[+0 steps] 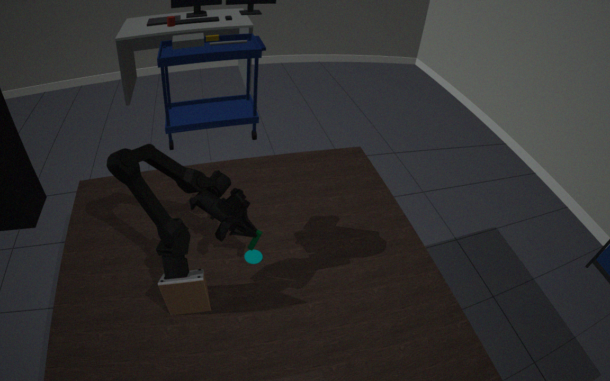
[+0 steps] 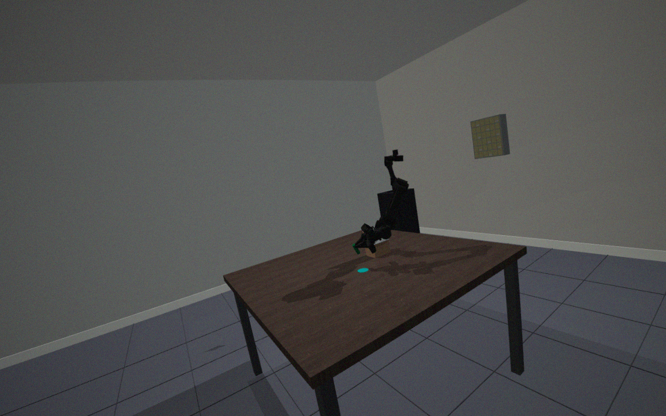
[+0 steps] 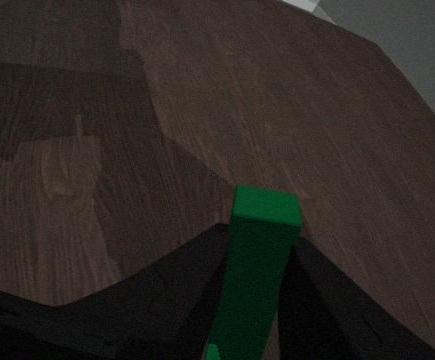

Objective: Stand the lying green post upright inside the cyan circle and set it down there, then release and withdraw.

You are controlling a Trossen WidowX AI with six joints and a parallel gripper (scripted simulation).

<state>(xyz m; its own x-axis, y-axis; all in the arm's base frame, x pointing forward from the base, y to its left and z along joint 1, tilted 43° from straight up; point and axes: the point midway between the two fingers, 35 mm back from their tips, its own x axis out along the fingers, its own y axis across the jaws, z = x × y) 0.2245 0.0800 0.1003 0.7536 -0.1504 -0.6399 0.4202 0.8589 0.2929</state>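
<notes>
Right now my gripper tip is 1 cm past the cyan circle, 3 cm to the right of it and 14 cm above it. The rest, counted from my gripper tip: green post 1 cm behind, 2 cm below.
</notes>
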